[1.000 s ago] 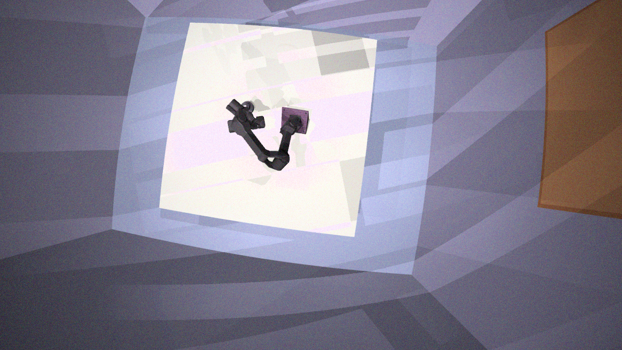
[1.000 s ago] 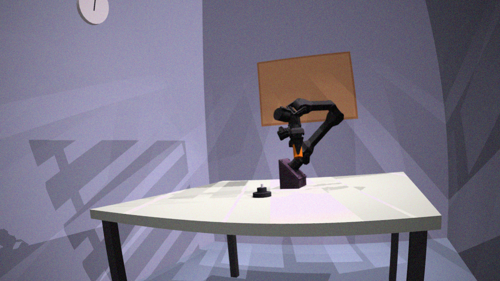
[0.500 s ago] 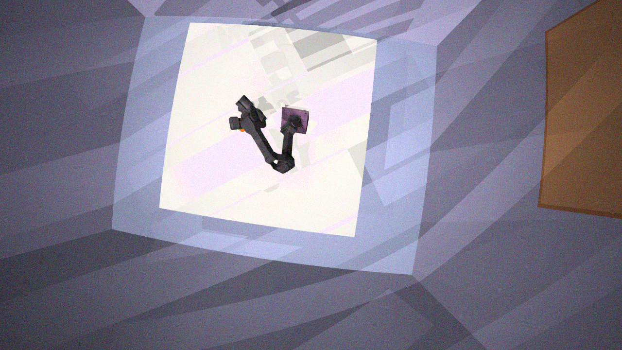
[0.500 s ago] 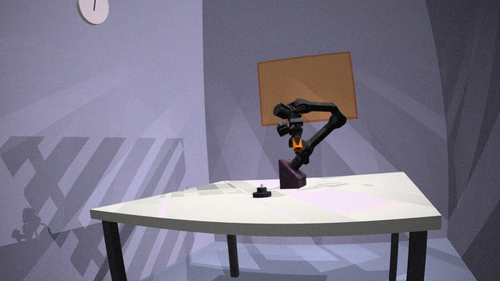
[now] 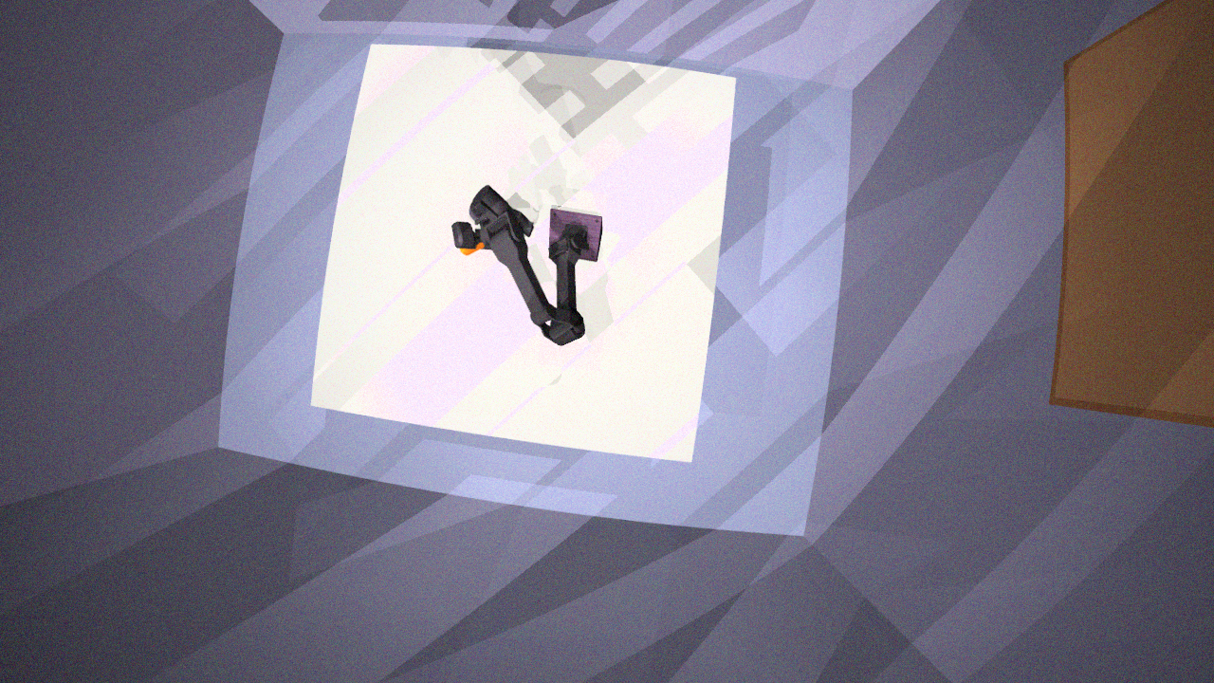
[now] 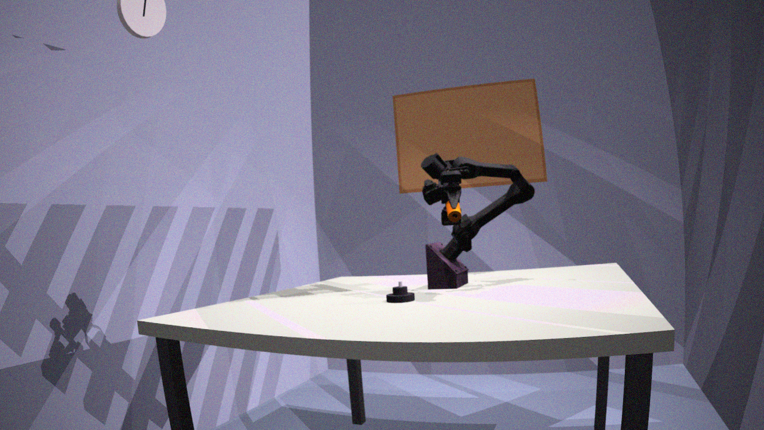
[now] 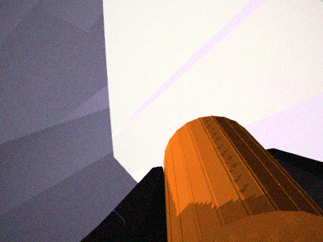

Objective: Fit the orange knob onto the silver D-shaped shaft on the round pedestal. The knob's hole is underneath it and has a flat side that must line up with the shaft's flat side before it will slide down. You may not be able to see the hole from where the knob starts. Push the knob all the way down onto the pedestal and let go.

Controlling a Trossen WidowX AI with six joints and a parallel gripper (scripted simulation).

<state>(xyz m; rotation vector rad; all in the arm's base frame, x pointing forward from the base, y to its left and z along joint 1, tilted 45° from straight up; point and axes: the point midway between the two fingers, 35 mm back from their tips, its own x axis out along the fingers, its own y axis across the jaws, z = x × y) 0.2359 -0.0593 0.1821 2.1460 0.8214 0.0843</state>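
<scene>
My gripper tip is now 30 mm past the orange knob, 10 mm to the left of it and 20 mm below it. The rest, counted from my gripper tip: round pedestal 50 mm ahead, 160 mm to the right, 210 mm below.
</scene>
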